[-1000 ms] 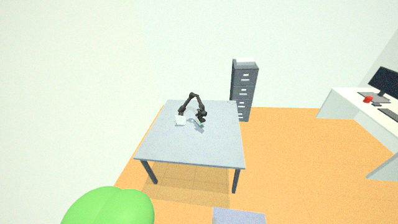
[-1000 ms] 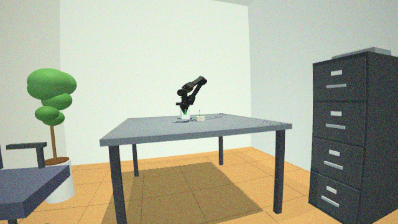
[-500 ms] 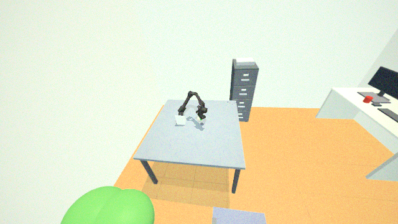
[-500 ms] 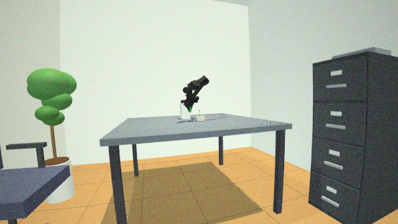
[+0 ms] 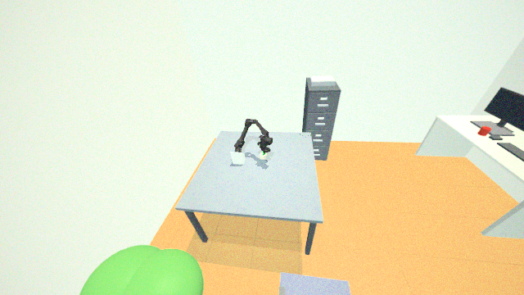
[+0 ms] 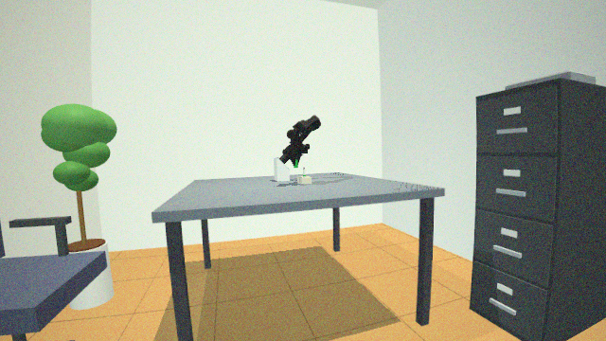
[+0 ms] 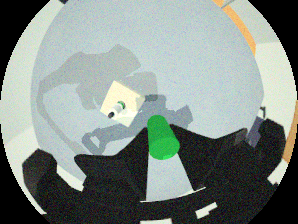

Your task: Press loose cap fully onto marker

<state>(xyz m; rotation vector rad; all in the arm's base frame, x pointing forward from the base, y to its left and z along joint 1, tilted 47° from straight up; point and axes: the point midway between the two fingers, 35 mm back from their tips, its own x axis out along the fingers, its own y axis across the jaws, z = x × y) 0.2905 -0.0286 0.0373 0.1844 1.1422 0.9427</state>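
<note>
My gripper tip is 10 cm above the holder block, 6 cm to the right of it and 2 cm past it. The rest, counted from my gripper tip: green cap 1 cm above.
</note>
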